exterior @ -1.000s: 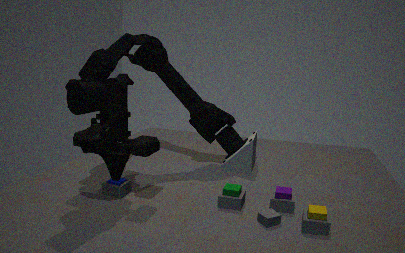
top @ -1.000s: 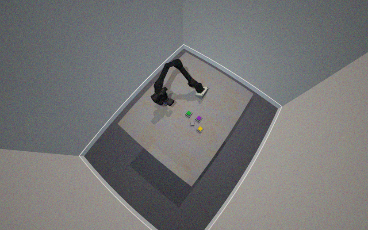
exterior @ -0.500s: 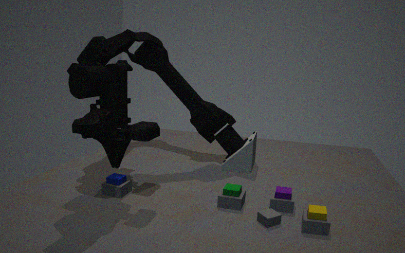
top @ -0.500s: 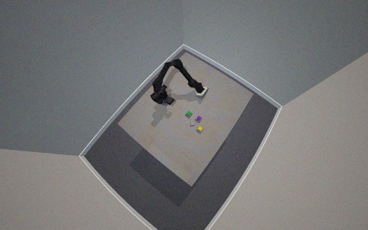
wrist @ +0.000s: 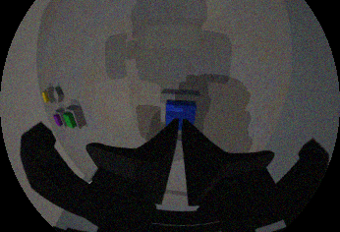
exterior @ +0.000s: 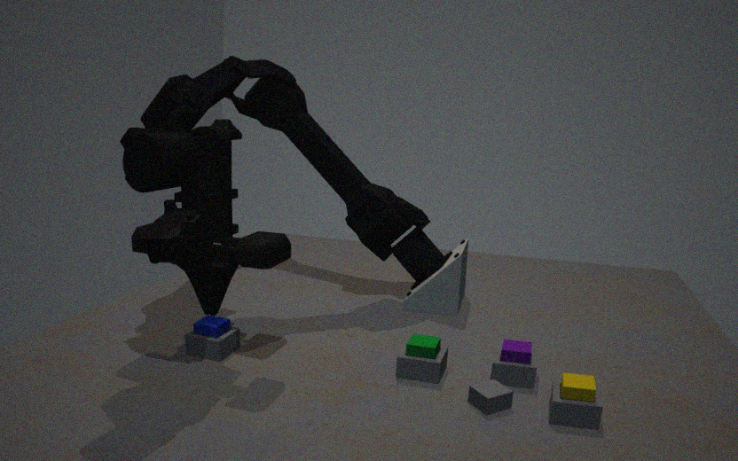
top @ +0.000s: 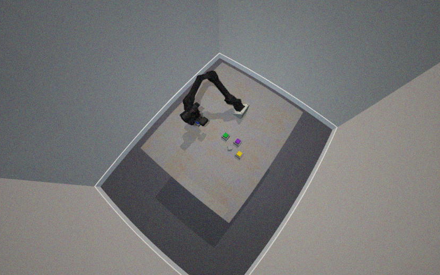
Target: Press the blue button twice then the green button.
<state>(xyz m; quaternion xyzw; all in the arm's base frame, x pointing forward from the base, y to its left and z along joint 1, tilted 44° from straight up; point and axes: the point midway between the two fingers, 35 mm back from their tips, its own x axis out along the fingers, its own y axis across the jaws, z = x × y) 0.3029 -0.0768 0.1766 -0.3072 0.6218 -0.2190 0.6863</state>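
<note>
Now: the green button 240 mm to the left of my gripper tip, 60 mm behind it and 20 mm below it. The rest, counted from my gripper tip: blue button 20 mm below; purple button 340 mm to the left, 90 mm behind, 20 mm below; small grey block 330 mm to the left, 40 mm below, 10 mm behind.
</note>
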